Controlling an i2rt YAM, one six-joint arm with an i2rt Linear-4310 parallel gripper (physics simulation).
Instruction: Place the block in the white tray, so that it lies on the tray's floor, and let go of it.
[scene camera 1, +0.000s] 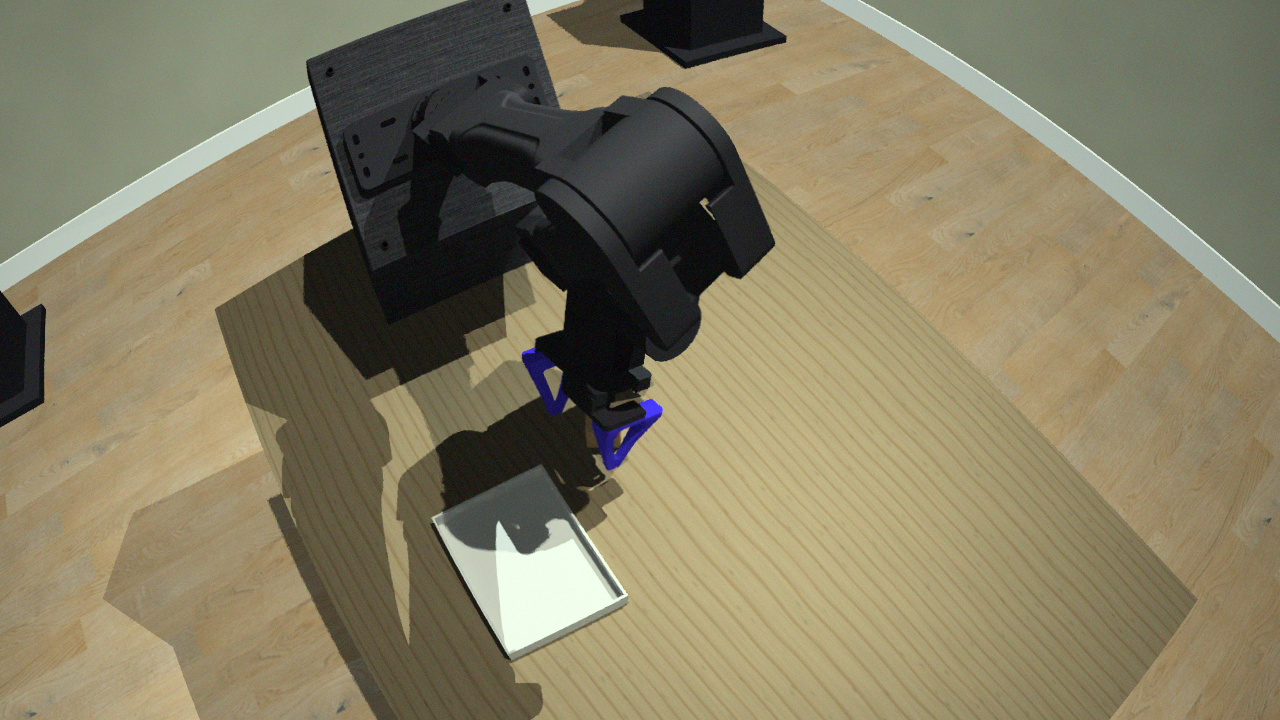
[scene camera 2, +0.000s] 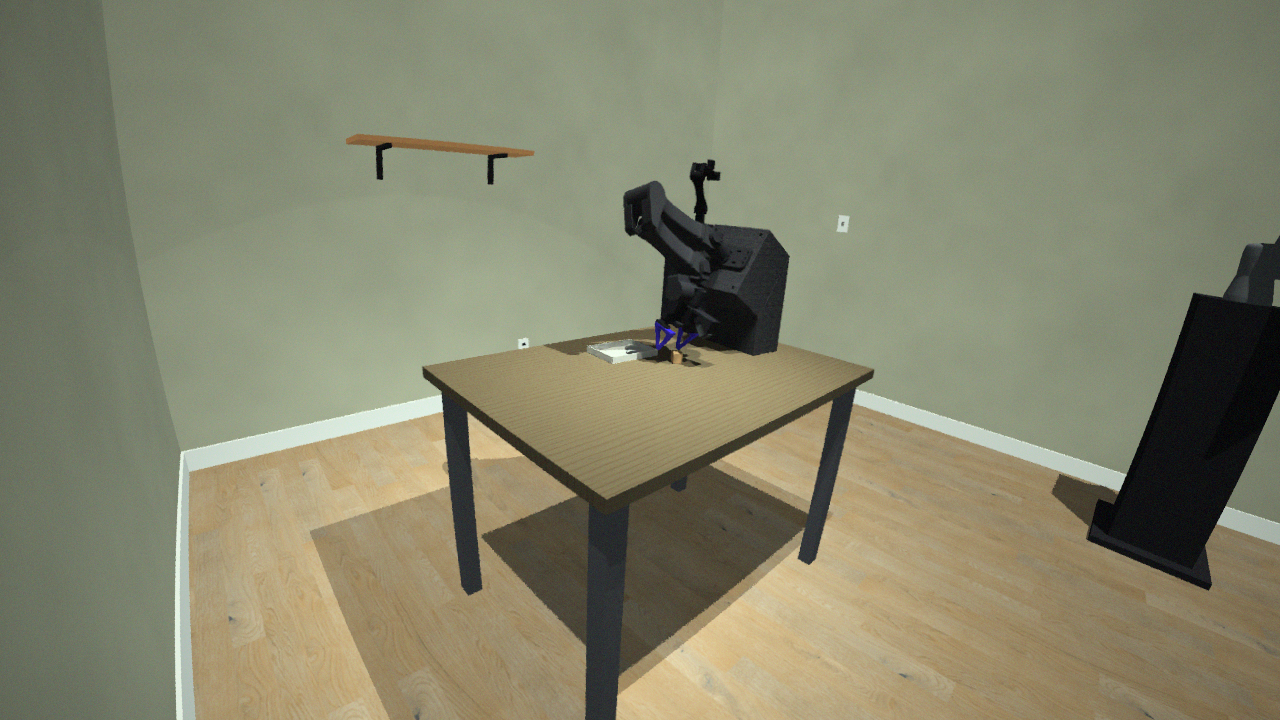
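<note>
The small orange-brown block stands on the wooden table, beside the white tray and outside it. In scene camera 1 it is in shadow and partly hidden behind a blue finger. My gripper is open, its two blue fingers spread wide, low over the table at the block. In scene camera 2 the fingertips are slightly above and left of the block; whether the block is between them is hard to tell. The white tray lies flat close by, its low walls around a bare floor, partly in the arm's shadow.
The table carries the arm's large black mounting box at its back. The tray's near-side wall is close to the gripper. A wall shelf and a black pedestal stand away from the table.
</note>
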